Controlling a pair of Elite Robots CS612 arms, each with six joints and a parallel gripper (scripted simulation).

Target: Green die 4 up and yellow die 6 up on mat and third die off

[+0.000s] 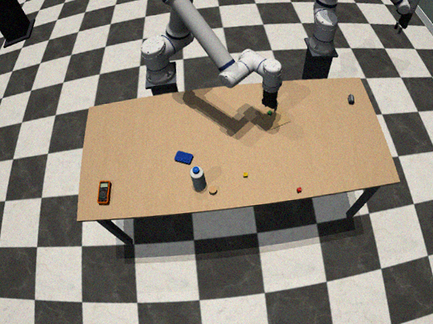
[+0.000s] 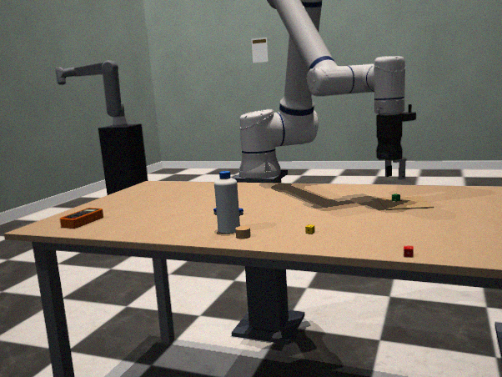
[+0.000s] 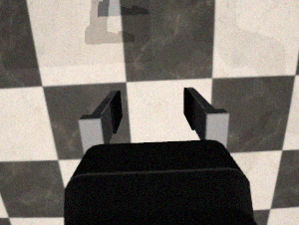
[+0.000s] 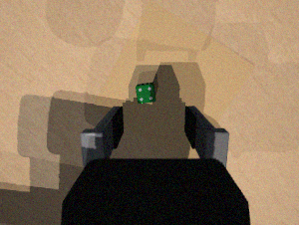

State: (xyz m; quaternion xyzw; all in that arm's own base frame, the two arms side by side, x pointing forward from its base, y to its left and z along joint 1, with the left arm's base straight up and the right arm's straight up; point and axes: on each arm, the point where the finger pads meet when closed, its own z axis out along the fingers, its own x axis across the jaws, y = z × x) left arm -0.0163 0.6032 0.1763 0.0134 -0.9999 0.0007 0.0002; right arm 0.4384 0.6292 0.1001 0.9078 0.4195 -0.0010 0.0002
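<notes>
My right gripper is now 32 cm short of the yellow die, 23 cm to the left of it and 9 cm above it. Round my right hand: thin tan mat (10 cm below, 3 cm to the left); green die (9 cm below, 1 cm behind); red die (47 cm ahead, 9 cm below, 1 cm to the left).
</notes>
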